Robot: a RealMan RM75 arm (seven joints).
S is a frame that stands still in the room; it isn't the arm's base.
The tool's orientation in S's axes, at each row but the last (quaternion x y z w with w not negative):
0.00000 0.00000 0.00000 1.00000
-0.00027 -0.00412 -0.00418 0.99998
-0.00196 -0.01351 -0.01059 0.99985
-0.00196 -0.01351 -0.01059 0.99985
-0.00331 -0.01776 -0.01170 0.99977
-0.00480 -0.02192 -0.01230 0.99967
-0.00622 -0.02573 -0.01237 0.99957
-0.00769 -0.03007 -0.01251 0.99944
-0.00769 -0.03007 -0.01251 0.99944
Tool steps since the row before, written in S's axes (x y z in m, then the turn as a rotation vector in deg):
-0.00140 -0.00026 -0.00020 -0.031 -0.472 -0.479
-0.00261 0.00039 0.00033 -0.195 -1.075 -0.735
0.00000 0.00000 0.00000 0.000 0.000 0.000
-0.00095 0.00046 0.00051 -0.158 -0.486 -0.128
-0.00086 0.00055 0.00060 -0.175 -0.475 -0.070
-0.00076 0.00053 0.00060 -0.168 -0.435 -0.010
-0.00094 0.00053 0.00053 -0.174 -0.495 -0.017
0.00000 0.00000 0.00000 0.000 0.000 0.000
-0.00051 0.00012 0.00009 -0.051 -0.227 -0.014
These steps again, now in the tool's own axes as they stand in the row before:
-0.00140 -0.00026 -0.00020 -0.031 -0.472 -0.479
-0.00261 0.00037 0.00035 -0.192 -1.076 -0.734
0.00000 0.00000 0.00000 0.000 0.000 0.000
-0.00095 0.00044 0.00054 -0.151 -0.489 -0.126
-0.00085 0.00053 0.00063 -0.166 -0.479 -0.067
-0.00075 0.00051 0.00064 -0.158 -0.439 -0.007
-0.00092 0.00050 0.00058 -0.163 -0.499 -0.015
0.00000 0.00000 0.00000 0.000 0.000 0.000
-0.00051 0.00011 0.00012 -0.046 -0.228 -0.015

